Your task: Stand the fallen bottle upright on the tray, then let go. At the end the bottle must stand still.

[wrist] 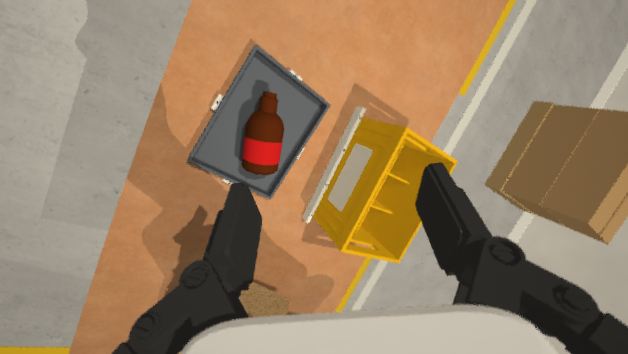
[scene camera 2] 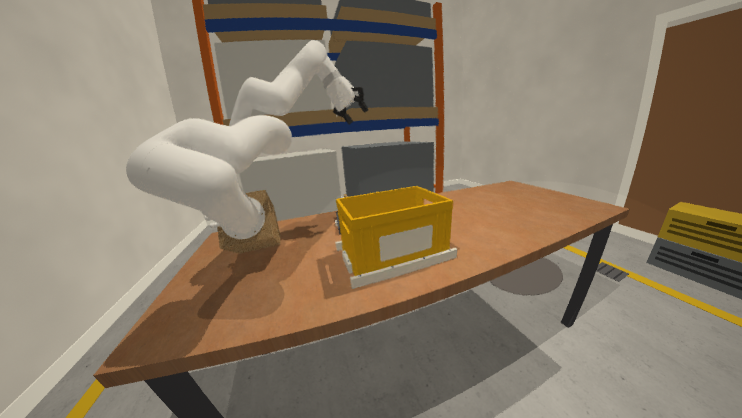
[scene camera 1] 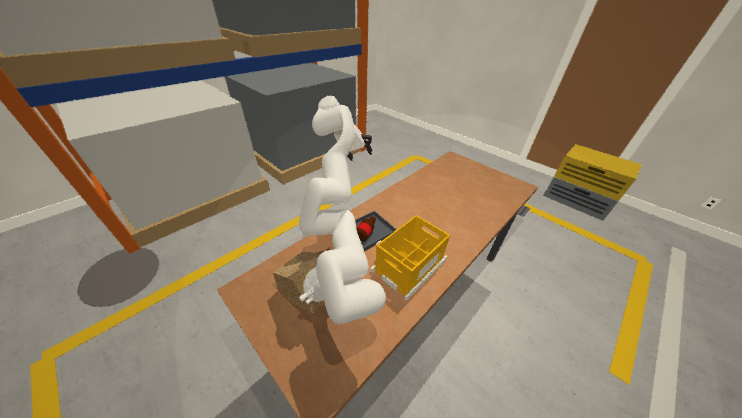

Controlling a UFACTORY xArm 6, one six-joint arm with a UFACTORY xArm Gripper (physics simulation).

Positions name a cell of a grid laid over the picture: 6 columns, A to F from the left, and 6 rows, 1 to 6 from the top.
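There is a yellow crate here, and I can see it in the wrist view (D4), in scene camera 2 (D4) and in scene camera 1 (D4).
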